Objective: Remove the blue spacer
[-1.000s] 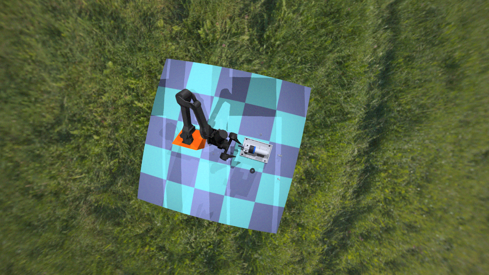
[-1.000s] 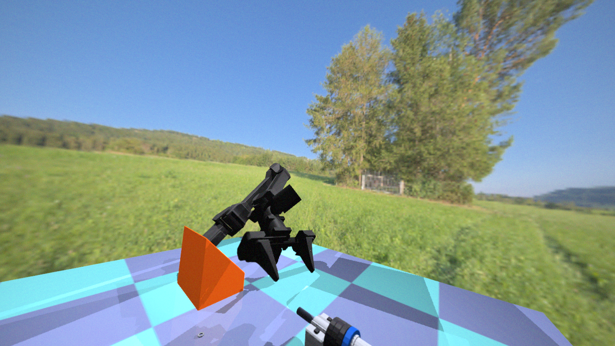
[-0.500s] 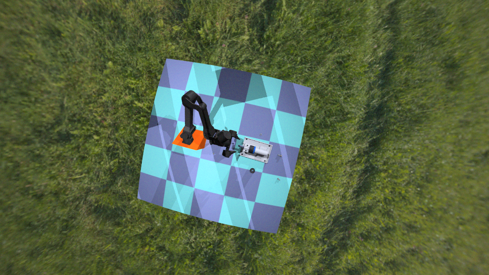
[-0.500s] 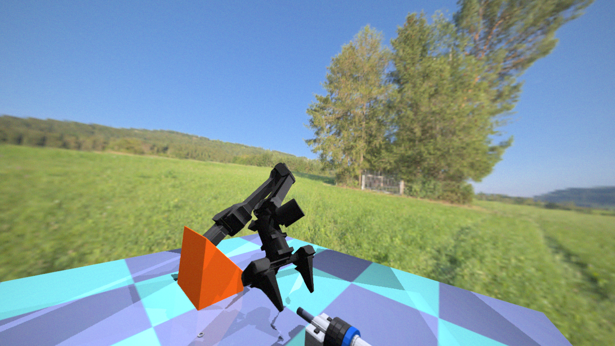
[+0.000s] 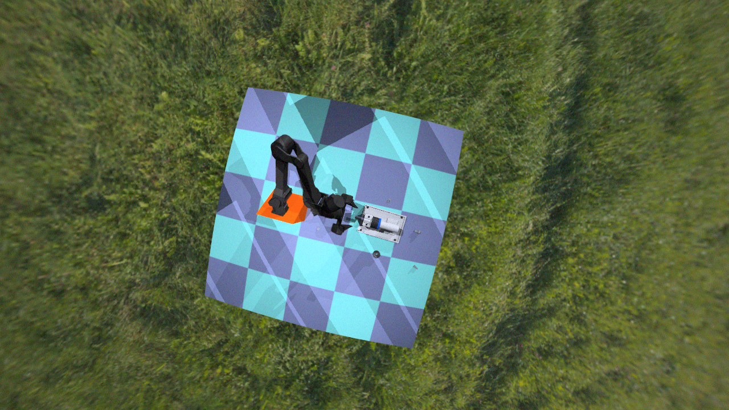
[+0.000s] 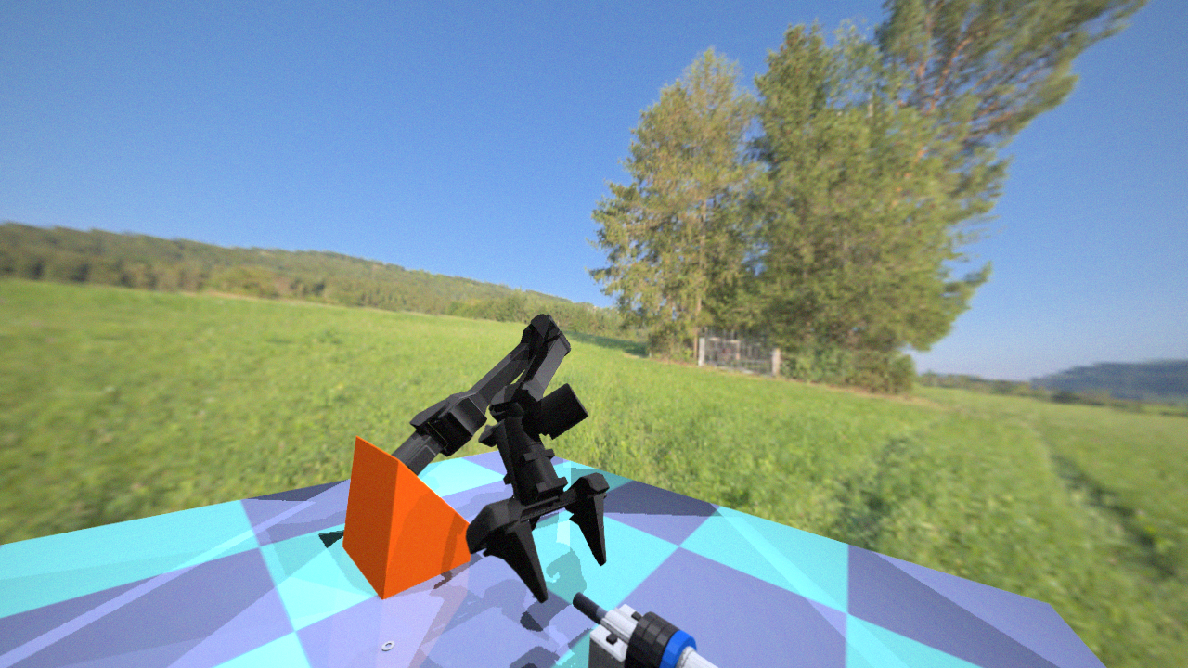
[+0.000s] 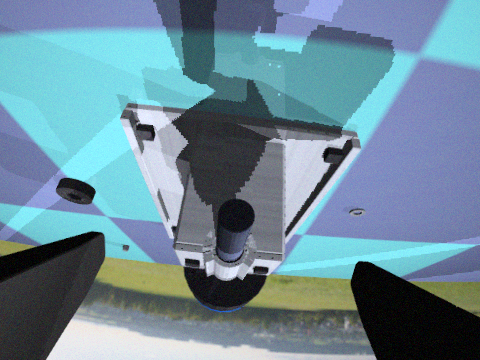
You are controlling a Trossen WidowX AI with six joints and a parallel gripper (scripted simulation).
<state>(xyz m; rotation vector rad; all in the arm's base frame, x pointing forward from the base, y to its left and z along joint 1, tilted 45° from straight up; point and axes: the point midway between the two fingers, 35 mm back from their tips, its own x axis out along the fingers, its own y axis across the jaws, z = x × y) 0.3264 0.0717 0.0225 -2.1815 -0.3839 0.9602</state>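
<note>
The grey shaft lies 8 cm ahead of my gripper tip and 2 cm below it. The rest, counted from my gripper tip: black spacer: 10 cm ahead, 2 cm below; then white baseplate: 15 cm ahead, 5 cm below; then blue spacer: 12 cm ahead, 2 cm below.
</note>
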